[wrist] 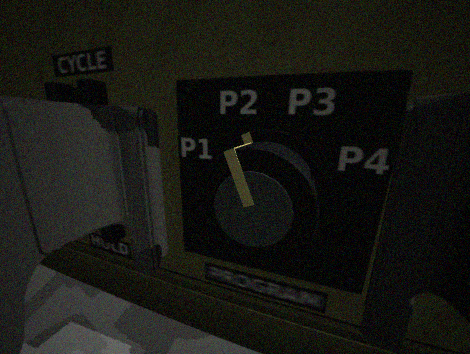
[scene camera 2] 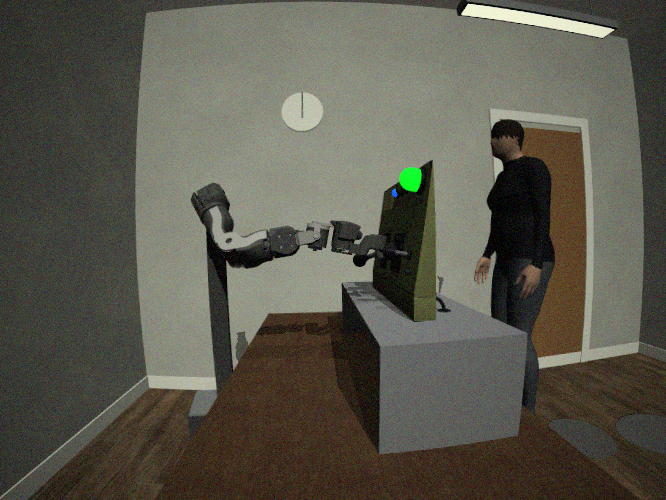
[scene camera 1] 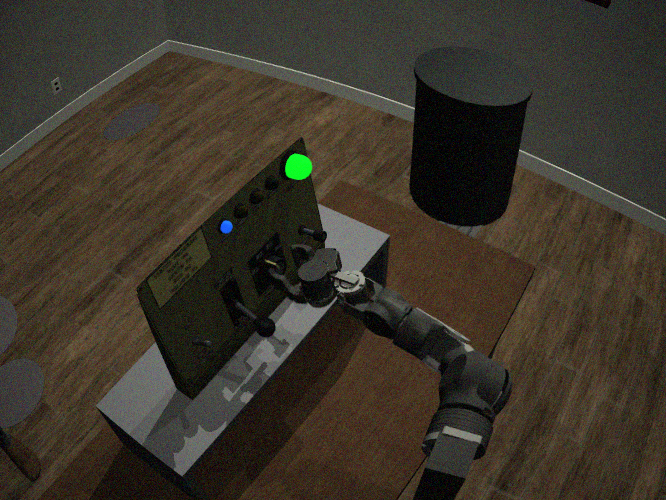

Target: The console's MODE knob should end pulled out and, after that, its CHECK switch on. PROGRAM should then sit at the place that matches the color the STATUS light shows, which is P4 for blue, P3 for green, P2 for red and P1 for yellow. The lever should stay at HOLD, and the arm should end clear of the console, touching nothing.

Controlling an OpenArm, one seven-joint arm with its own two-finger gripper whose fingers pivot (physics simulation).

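The console (scene camera 1: 174,336) (scene camera 2: 424,274) stands upright on a grey block. Its PROGRAM knob (wrist: 255,210) is round, with a yellow pointer toward P2. My gripper (scene camera 1: 283,262) (scene camera 2: 383,245) (wrist: 253,201) is open, its fingers at either side of this knob, with gaps in the wrist view. A large lamp (scene camera 1: 298,166) (scene camera 2: 410,179) glows green; a small lamp (scene camera 1: 226,227) (scene camera 2: 394,192) glows blue. Their labels are unreadable. The ball-ended lever (scene camera 1: 264,326) (scene camera 2: 359,260) points down toward HOLD; my left finger mostly hides it in the wrist view. MODE and CHECK labels cannot be made out.
A rod-like knob (scene camera 1: 313,233) (scene camera 2: 398,252) sticks out right of my gripper. A small switch (scene camera 1: 201,342) is at the console's lower left. The grey block (scene camera 1: 134,400) (scene camera 2: 451,387) lies below. A person (scene camera 2: 519,204) stands behind the console. A dark cylinder (scene camera 1: 468,156) stands farther back.
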